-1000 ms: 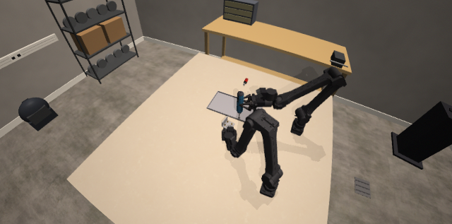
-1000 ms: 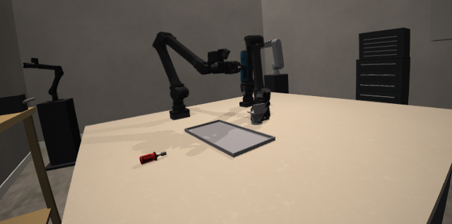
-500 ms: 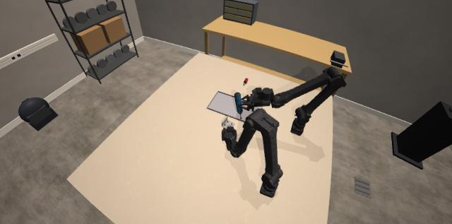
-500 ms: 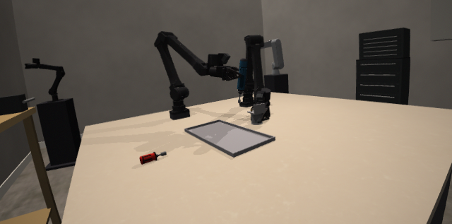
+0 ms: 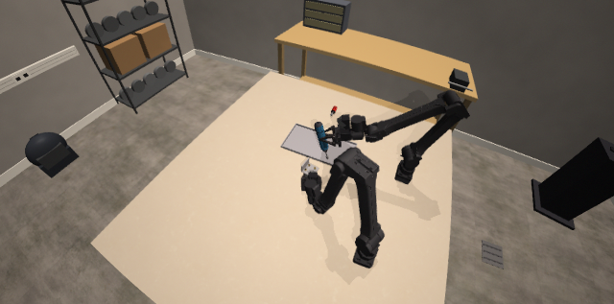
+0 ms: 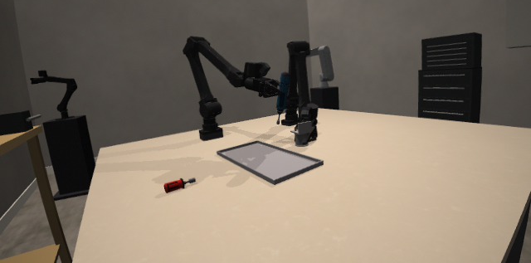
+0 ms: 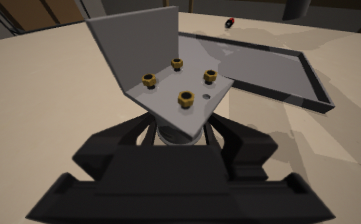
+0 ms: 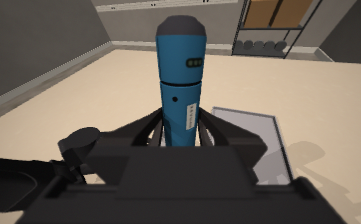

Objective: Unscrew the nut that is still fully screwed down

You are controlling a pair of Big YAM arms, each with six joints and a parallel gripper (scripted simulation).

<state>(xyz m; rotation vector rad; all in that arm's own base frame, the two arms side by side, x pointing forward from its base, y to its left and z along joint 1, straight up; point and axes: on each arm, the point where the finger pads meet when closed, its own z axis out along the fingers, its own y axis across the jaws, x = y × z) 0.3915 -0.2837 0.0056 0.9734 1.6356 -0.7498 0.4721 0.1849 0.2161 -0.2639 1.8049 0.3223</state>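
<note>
The joint module is 10 mm above my left hand. From my left hand the other things lie so: red-handled tool 170 mm ahead, 550 mm to the right, 10 mm below; bracket 50 mm above; grey tray 70 mm ahead, 220 mm to the right, 20 mm below.
</note>
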